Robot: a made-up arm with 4 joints.
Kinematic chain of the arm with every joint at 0, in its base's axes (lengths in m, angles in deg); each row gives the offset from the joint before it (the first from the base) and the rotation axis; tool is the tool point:
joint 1: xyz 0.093 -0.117 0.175 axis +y
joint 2: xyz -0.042 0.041 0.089 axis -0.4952 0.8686 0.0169
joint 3: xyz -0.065 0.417 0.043 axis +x
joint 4: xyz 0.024 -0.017 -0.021 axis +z
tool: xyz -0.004 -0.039 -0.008
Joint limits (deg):
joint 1: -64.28..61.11
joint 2: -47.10..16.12
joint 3: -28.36..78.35
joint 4: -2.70..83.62
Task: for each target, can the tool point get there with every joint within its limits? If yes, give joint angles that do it. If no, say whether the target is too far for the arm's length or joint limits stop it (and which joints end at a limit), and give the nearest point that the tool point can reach.
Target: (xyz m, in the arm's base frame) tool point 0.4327 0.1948 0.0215
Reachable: no: joint limits stop it (at a limit: joint 1, joint 3) | nearest point 0.1995 0.2991 0.2918 | short by 0.372 m
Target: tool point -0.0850 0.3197 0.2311
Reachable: yes | joints -52.45 -27.19 38.77 63.46
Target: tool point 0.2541 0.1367 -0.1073
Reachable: no: joint limits stop it (at a limit: joint 1, joint 2) | nearest point 0.0243 0.3123 0.1020 | short by 0.357 m
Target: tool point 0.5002 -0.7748 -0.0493
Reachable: no: too far | nearest point 0.2376 0.2430 0.4018 | short by 1.144 m
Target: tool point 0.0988 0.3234 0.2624
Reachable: yes | joints 39.00 5.00 30.42 65.19
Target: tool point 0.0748 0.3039 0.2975
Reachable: yes | joints 14.55 -2.59 -4.43 69.41
